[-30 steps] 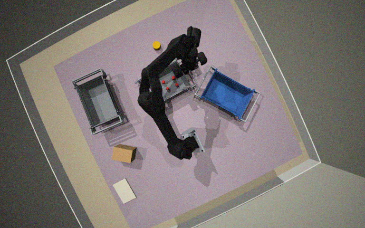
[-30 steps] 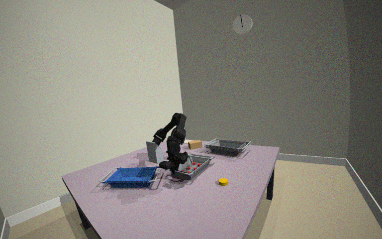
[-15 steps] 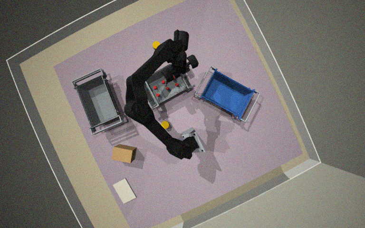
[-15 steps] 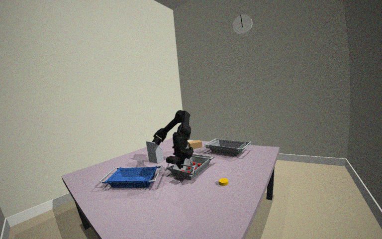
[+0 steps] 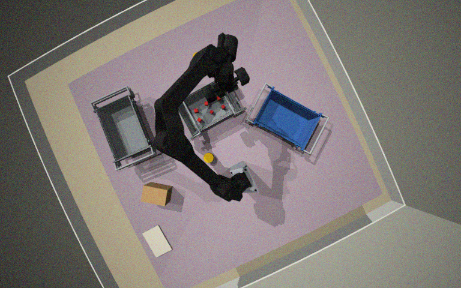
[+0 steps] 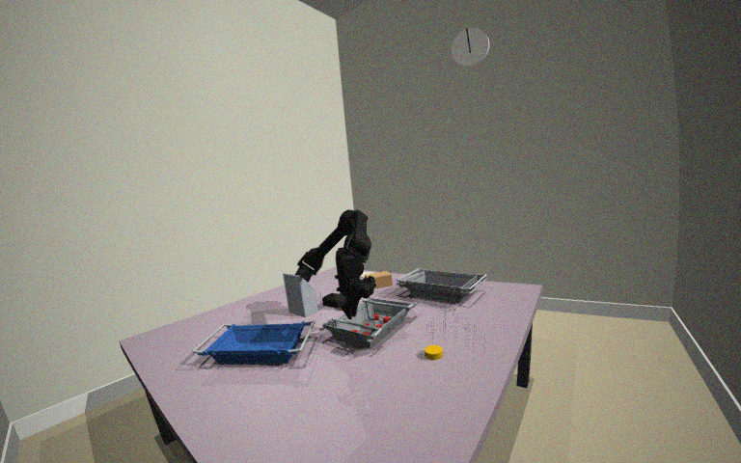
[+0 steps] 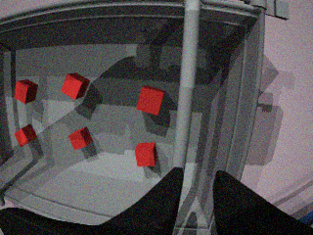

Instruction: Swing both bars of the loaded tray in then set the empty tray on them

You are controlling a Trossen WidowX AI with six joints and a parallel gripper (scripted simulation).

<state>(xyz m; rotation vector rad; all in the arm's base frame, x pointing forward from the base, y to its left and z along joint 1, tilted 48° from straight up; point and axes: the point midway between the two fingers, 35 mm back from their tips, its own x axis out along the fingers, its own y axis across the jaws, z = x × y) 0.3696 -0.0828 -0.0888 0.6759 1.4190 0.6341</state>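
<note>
Now: gripper tip 24 cm past the blue tray, 21 cm to the left of it and 4 cm above it. The rest, counted from my gripper tip: white pad: 69 cm to the left, 48 cm behind, 9 cm below; cardboard box: 54 cm to the left, 25 cm behind, 6 cm below.
</note>
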